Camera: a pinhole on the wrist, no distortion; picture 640 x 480 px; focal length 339.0 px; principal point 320.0 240.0 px. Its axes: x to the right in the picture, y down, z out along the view. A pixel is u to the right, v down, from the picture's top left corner.
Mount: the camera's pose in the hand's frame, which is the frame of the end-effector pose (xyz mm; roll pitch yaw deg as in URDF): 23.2 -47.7 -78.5 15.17 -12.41 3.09
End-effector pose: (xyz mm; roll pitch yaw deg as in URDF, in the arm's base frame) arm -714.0 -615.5 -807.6 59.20 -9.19 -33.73
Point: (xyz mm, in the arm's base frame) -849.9 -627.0 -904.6
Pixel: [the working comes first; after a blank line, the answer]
In the camera's frame: -119.8 -17.0 149.9

49.0 201.6
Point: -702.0 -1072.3 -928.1
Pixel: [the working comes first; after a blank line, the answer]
In the camera's frame: 265.6 -213.3 333.2

590.2 23.0
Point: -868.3 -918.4 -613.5
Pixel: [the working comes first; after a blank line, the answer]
In the camera's frame: 147.3 145.9 418.4

439.4 358.2
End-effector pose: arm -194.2 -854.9 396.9 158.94 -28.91 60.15
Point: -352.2 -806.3 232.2
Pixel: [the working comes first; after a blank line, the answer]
In the camera's frame: -109.4 -92.4 197.1

131.8 81.1
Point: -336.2 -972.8 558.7
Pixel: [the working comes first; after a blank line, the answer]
In the camera's frame: -123.7 36.6 -146.0

behind the camera
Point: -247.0 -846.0 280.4
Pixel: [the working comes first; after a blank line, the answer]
In the camera's frame: -63.5 16.7 166.2

190.5 274.0
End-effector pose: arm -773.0 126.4 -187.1 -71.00 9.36 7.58
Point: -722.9 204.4 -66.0
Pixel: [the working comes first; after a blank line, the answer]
In the camera's frame: 53.4 -3.3 187.6

416.6 234.0
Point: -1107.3 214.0 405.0
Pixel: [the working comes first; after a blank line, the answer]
In the camera's frame: -365.3 -253.6 550.5

95.0 83.8
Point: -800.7 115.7 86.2
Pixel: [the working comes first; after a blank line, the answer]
In the camera's frame: -70.6 -146.2 223.6

213.0 18.3
